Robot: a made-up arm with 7 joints. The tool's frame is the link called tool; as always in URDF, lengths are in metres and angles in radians. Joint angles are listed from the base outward.
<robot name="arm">
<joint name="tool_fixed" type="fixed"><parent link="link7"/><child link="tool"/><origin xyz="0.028 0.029 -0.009"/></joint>
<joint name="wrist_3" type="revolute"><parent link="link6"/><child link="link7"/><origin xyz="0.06 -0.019 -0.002"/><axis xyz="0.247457 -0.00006 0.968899"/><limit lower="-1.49" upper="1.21"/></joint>
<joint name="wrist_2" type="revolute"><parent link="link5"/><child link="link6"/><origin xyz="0.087 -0.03 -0.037"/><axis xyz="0.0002 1 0.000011"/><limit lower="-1.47" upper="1.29"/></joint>
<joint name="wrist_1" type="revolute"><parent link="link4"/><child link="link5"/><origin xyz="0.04 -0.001 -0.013"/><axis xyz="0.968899 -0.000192 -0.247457"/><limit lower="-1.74" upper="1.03"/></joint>
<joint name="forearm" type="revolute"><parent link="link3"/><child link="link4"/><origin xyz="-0.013 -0.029 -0.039"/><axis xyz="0.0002 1 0.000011"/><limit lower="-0.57" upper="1.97"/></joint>
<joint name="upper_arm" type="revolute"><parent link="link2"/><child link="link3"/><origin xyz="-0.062 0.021 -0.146"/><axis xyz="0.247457 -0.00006 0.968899"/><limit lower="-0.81" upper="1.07"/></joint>
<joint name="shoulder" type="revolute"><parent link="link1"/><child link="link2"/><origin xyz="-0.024 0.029 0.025"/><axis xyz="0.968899 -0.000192 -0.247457"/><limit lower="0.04" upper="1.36"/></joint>
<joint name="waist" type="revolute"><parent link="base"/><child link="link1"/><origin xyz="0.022 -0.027 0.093"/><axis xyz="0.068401 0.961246 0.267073"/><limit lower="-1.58" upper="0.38"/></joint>
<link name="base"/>
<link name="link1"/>
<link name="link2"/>
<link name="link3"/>
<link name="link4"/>
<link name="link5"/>
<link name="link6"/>
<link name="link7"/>
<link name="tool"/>
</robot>
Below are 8 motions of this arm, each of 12 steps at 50 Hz.
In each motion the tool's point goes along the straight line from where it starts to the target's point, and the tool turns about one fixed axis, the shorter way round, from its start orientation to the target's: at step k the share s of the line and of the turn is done. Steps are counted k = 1, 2, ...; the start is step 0. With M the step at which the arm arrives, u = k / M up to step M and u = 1 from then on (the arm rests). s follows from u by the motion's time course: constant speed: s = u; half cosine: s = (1 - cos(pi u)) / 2; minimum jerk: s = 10 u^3 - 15 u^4 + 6 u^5.
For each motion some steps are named. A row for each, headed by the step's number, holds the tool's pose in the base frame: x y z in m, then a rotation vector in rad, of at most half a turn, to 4 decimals.
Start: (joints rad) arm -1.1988 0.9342 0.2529 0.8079 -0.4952 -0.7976 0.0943
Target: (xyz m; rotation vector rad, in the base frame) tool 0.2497 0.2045 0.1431 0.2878 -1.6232 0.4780
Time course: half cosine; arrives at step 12
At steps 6, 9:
6: 0.2573 0.2035 0.1378 0.2452 -1.5496 0.5021
9: 0.2519 0.2042 0.1415 0.2753 -1.6017 0.4852

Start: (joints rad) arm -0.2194 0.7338 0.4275 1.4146 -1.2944 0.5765 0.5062
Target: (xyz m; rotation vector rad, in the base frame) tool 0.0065 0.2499 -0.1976 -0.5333 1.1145 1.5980
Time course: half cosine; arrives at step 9
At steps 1, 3, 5, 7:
1: 0.0238 0.2381 -0.2097 -0.6751 1.1001 1.6023
3: 0.0198 0.2408 -0.2070 -0.6429 1.1037 1.6017
5: 0.0139 0.2449 -0.2028 -0.5937 1.1088 1.6004
7: 0.0086 0.2485 -0.1991 -0.5504 1.1129 1.5988

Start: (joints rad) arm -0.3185 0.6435 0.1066 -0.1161 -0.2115 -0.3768 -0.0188
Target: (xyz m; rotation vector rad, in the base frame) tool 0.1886 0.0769 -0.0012 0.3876 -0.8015 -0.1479
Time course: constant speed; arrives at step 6
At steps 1, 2, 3, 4, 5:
1: 0.1919 0.0730 0.0030 0.4022 -0.8321 -0.1695
2: 0.1912 0.0738 0.0021 0.3993 -0.8260 -0.1652
3: 0.1906 0.0746 0.0013 0.3964 -0.8199 -0.1609
4: 0.1899 0.0753 0.0005 0.3935 -0.8137 -0.1565
5: 0.1893 0.0761 -0.0004 0.3905 -0.8076 -0.1522

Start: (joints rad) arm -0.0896 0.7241 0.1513 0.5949 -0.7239 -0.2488 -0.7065
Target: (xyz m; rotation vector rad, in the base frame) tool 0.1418 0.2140 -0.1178 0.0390 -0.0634 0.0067
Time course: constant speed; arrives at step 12
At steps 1, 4, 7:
1: 0.1550 0.1940 -0.1284 -0.0566 0.0106 -0.2003
4: 0.1514 0.1995 -0.1255 -0.0305 -0.0096 -0.1439
7: 0.1478 0.2049 -0.1226 -0.0044 -0.0298 -0.0874

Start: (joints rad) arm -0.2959 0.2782 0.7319 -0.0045 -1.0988 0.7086 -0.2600
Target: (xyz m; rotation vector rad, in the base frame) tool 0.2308 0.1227 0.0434 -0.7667 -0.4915 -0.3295
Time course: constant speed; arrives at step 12
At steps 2, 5, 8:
2: 0.2159 0.1241 -0.0406 -0.9182 -0.2287 -0.0095
5: 0.2204 0.1237 -0.0154 -0.8756 -0.3086 -0.1060
8: 0.2248 0.1233 0.0098 -0.8305 -0.3876 -0.2020

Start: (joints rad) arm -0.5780 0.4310 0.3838 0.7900 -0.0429 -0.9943 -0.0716
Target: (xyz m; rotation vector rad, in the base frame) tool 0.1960 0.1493 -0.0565 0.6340 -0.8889 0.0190
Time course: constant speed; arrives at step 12
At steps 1, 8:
1: 0.2248 0.1244 -0.0752 0.4057 -0.8548 0.1558
8: 0.2065 0.1402 -0.0633 0.5511 -0.8776 0.0692

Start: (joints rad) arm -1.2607 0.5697 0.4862 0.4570 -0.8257 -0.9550 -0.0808
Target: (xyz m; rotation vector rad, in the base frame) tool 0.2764 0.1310 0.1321 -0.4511 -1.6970 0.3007
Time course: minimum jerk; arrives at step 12
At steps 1, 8, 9, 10, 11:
1: 0.2397 0.1534 0.1432 -0.4979 -1.9644 0.4618
8: 0.2686 0.1357 0.1344 -0.4613 -1.7538 0.3339
9: 0.2726 0.1333 0.1333 -0.4561 -1.7250 0.3170
10: 0.2751 0.1318 0.1325 -0.4528 -1.7066 0.3063
11: 0.2762 0.1311 0.1322 -0.4513 -1.6984 0.3015

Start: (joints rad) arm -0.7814 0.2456 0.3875 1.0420 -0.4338 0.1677 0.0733
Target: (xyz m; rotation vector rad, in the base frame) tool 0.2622 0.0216 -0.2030 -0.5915 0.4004 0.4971
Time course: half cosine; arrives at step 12
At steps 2, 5, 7, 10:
2: 0.2716 0.0615 -0.1939 -0.4111 0.3595 0.4389
5: 0.2685 0.0485 -0.1969 -0.4697 0.3730 0.4580
7: 0.2659 0.0374 -0.1994 -0.5197 0.3843 0.4742
10: 0.2629 0.0245 -0.2023 -0.5785 0.3975 0.4930

